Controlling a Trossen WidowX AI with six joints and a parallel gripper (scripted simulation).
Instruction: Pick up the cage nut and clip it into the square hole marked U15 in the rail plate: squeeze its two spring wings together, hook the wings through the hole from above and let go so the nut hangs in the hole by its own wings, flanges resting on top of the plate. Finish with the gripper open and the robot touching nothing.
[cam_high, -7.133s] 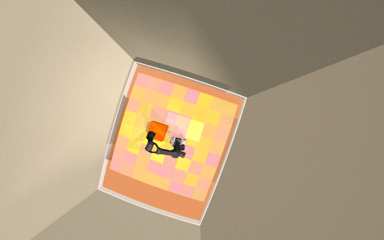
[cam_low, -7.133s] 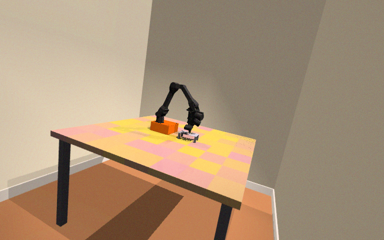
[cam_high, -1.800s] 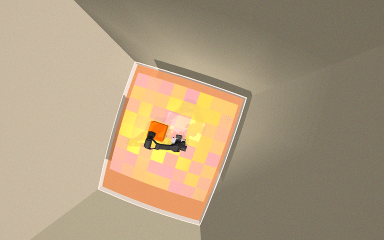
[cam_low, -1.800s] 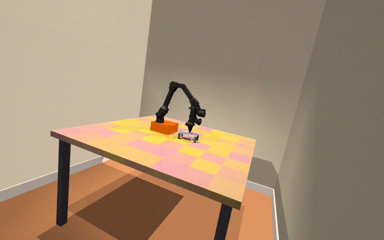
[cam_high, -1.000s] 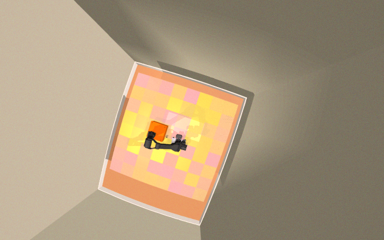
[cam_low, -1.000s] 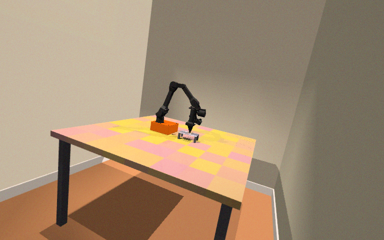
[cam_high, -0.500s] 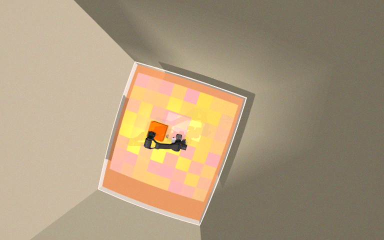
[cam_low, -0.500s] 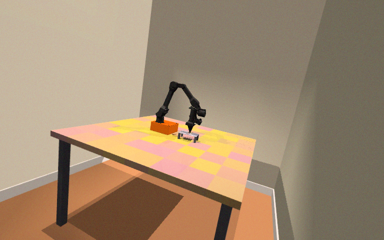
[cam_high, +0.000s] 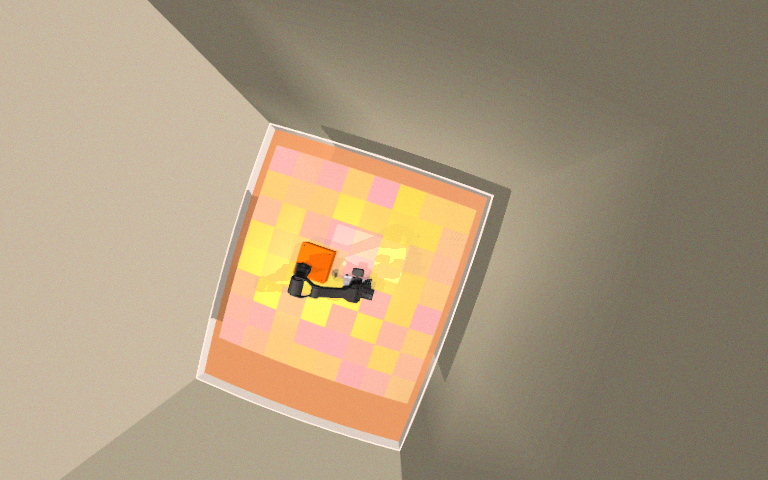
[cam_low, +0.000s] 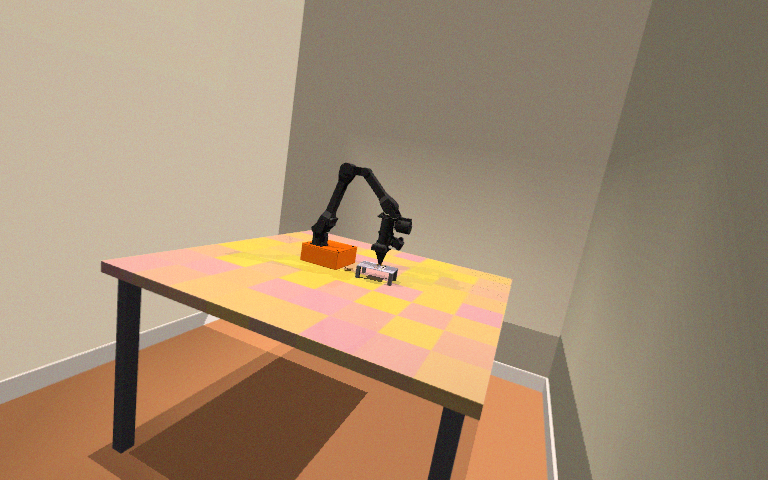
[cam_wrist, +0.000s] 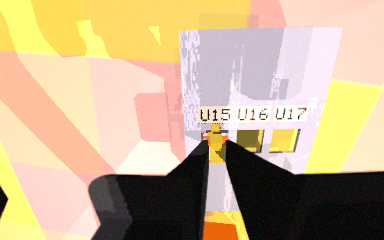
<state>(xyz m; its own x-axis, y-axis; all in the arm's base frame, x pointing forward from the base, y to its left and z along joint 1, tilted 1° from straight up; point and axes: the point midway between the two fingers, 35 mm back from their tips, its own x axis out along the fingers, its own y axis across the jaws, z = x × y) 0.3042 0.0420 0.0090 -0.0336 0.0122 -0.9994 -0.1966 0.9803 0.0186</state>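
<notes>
Right now my gripper tip is 10 mm above the cage nut.
</notes>
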